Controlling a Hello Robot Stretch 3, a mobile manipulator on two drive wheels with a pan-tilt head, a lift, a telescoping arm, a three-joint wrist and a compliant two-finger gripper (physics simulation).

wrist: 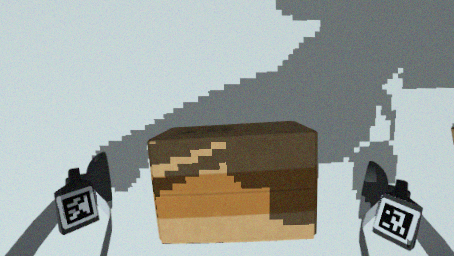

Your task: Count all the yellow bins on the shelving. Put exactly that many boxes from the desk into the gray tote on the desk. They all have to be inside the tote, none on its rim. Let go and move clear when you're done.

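Places are measured from the robot's base along level axes (x down, y back, z left), in metres.
Pixels of known places: gripper, fingertip midpoint: [234, 178].
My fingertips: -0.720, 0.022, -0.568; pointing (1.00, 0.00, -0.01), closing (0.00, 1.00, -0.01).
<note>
Behind a point stands the place of what it marks, as x, y, z.
A brown cardboard box [215, 202] @[-0.770, 0.012, -0.573] with an orange-brown tape band lies on the pale desk [100, 55] @[-0.720, -0.078, -0.655] in the lower middle of the wrist view. Its upper and right parts are in shadow. My gripper [234, 178] @[-0.720, 0.022, -0.568] is open, with one fingertip to the left of the box and one to the right. There is a gap between the box and each fingertip, and neither touches it. The gray tote and the shelving with yellow bins do not show in this view.
A thin brown sliver of another object [452, 135] @[-0.722, 0.183, -0.606] shows at the right edge of the view. A large gray shadow of the robot's arm and gripper falls across the desk behind and around the box.
</note>
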